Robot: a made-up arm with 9 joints. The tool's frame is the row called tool. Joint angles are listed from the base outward.
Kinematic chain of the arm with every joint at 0, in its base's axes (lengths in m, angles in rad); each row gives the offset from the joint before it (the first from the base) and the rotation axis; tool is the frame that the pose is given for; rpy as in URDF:
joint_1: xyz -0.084 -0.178 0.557 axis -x
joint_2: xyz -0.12 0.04 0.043 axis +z
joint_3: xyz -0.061 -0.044 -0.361 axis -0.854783 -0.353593 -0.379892
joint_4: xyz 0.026 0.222 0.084 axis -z
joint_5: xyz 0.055 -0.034 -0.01 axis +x
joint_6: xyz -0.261 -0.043 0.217 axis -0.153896 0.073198 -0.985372
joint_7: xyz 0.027 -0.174 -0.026 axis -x
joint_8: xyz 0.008 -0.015 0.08 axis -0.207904 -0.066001 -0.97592
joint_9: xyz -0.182 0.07 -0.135 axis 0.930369 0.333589 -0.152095
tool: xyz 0.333 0.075 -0.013 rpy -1.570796 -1.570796 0
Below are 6 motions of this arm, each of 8 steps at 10 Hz.
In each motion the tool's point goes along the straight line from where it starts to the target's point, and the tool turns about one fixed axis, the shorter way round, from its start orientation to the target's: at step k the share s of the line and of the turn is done. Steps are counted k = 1, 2, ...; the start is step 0. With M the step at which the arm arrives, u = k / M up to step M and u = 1 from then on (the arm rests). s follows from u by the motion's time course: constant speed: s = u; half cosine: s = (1 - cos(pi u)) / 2; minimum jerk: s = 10 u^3 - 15 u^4 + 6 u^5.
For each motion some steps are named. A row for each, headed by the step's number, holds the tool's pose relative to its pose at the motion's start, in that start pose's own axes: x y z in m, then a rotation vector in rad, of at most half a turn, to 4 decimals.
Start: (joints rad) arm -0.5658 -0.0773 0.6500 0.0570 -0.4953 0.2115 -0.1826 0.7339 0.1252
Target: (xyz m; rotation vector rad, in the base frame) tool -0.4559 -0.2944 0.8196 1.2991 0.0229 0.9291
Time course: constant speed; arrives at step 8
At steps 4, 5, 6, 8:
4: 0.0432 0.1579 -0.1105 -0.5821 -0.2622 -0.3524
5: 0.0541 0.1974 -0.1382 -0.7276 -0.3278 -0.4405
6: 0.0649 0.2369 -0.1658 -0.8731 -0.3933 -0.5286
8: 0.0865 0.3158 -0.2210 -1.1642 -0.5244 -0.7048

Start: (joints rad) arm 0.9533 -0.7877 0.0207 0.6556 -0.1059 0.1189 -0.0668 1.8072 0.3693
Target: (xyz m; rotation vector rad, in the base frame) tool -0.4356 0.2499 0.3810 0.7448 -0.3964 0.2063
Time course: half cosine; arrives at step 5
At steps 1, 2, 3, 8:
1: 0.0338 -0.0040 -0.0048 0.0231 -0.0385 -0.0964
2: 0.1221 -0.0146 -0.0172 0.0836 -0.1392 -0.3487
3: 0.2313 -0.0277 -0.0326 0.1583 -0.2636 -0.6606
8: 0.3535 -0.0423 -0.0499 0.2419 -0.4028 -1.0092

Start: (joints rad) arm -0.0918 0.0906 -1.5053 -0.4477 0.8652 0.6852 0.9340 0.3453 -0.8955
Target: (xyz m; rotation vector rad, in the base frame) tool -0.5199 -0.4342 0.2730 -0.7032 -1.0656 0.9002
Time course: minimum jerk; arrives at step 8
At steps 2, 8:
2: 0.0140 -0.0450 0.0041 0.0483 -0.0109 0.1190
8: 0.1353 -0.4352 0.0392 0.4669 -0.1051 1.1496

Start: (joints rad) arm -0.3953 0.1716 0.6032 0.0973 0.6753 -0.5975 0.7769 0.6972 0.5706
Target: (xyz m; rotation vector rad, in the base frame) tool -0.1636 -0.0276 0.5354 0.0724 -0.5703 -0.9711
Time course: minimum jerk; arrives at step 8
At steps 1, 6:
1: 0.0015 0.0005 0.0019 0.0093 0.0144 0.0158
6: 0.0818 0.0266 0.1048 0.5217 0.8020 0.8815

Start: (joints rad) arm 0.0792 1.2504 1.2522 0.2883 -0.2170 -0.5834 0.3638 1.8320 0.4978
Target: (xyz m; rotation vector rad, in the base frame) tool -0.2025 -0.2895 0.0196 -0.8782 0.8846 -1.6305
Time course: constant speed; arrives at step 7
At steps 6, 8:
6: -0.0843 -0.3901 -0.2255 -1.5458 -0.3452 1.6210
8: -0.0984 -0.4551 -0.2630 -1.8035 -0.4027 1.8911

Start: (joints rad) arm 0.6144 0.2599 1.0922 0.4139 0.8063 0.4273 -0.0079 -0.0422 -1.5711
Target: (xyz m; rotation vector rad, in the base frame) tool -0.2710 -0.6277 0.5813 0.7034 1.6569 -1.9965
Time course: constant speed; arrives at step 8
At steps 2, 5, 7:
2: -0.1197 0.0463 0.0117 0.3250 -0.1385 -0.3358
5: -0.2993 0.1156 0.0292 0.8126 -0.3463 -0.8395
7: -0.4191 0.1619 0.0409 1.1376 -0.4848 -1.1753

